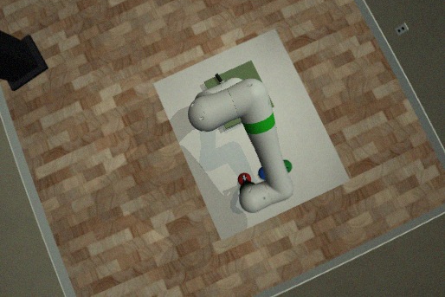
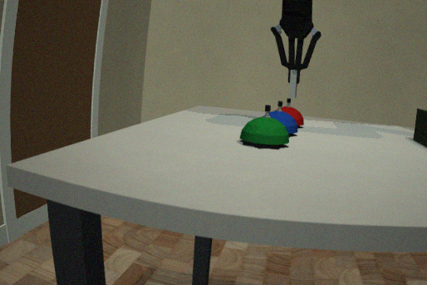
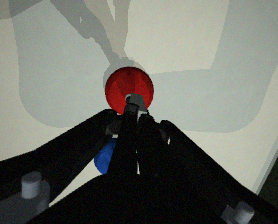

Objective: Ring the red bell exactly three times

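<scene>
The red bell is 60 mm below my hand and 10 mm ahead of it. From my hand the other things lie so: blue bell (130 mm to the left, 60 mm below, 40 mm ahead); then green bell (260 mm to the left, 80 mm ahead, 60 mm below).
</scene>
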